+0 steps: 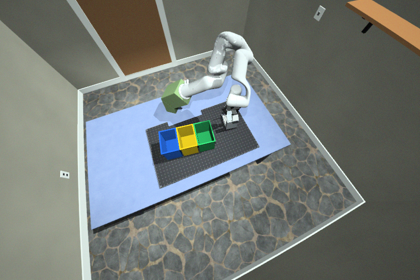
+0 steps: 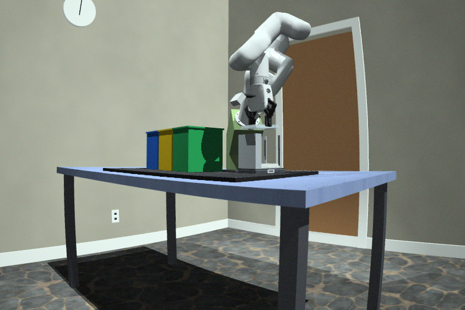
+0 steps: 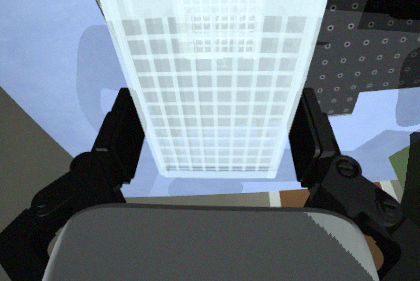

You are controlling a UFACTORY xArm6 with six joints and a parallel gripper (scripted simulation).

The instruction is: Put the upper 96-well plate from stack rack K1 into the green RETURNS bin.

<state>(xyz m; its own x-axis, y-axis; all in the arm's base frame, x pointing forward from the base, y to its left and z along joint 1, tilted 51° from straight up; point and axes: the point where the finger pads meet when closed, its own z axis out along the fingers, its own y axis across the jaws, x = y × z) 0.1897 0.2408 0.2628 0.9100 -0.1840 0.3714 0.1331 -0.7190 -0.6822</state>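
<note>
Now: hand 230 mm to the left of the green bin, 160 mm short of it and 90 mm above it. Also, from my hand: blue bin: 490 mm to the right, 200 mm ahead, 90 mm below; then yellow bin: 360 mm to the right, 180 mm ahead, 90 mm below; then 96-well plate: 10 mm below.
</note>
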